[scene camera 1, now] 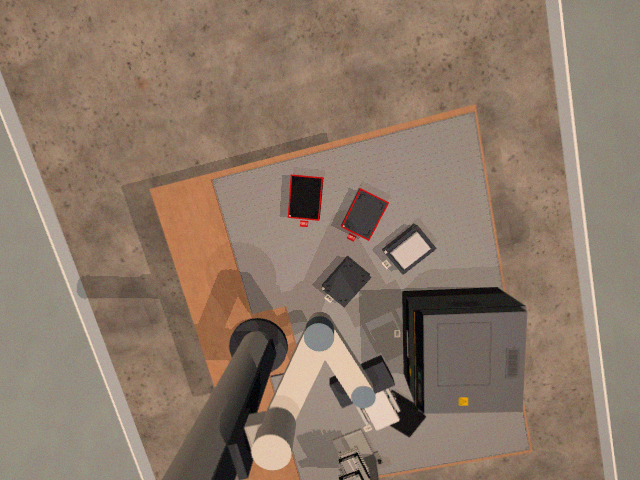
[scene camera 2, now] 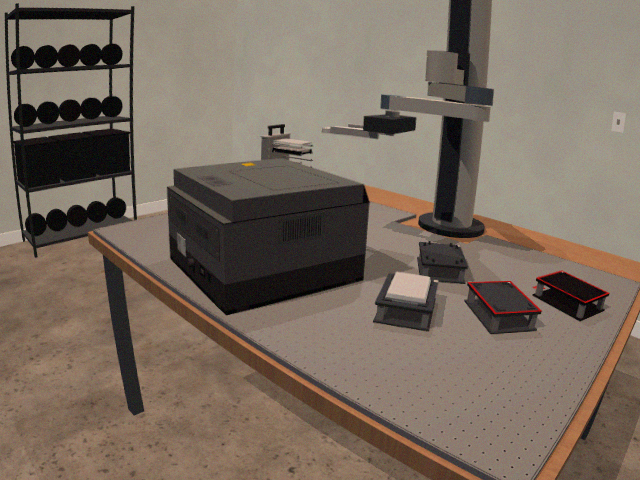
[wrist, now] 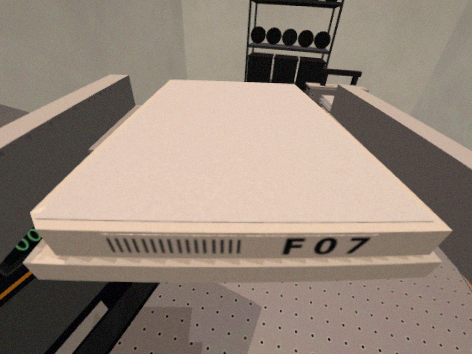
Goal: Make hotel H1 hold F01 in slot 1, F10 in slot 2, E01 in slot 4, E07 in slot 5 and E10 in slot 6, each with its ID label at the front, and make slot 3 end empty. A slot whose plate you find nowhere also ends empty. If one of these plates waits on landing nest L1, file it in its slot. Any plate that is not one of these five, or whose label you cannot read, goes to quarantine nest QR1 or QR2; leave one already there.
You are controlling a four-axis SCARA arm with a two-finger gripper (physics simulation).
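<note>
My gripper point(scene camera 1: 381, 411) point(scene camera 2: 337, 128) point(wrist: 234, 99) is shut on a white plate point(scene camera 1: 385, 417) point(wrist: 240, 160), held level above the table between the big dark machine and the arm's column. Its label reads F07 in the wrist view. Hotel H1 point(scene camera 2: 268, 148) stands behind the machine with white plates in its upper part; their labels are not readable. Two red-rimmed quarantine nests point(scene camera 1: 305, 197) point(scene camera 1: 364, 214) point(scene camera 2: 571, 285) point(scene camera 2: 504, 297) show no plate on top; which is QR1 or QR2 is too small to read. I cannot tell which nest is L1.
A dark nest point(scene camera 1: 389, 253) point(scene camera 2: 382, 299) bears a white plate point(scene camera 1: 410, 250) point(scene camera 2: 408, 286). Another dark nest point(scene camera 1: 346, 280) point(scene camera 2: 442, 255) shows no plate. The tall machine point(scene camera 1: 480, 356) point(scene camera 2: 268, 222) stands close beside the held plate. A black pad point(scene camera 1: 412, 418) lies partly under the gripper.
</note>
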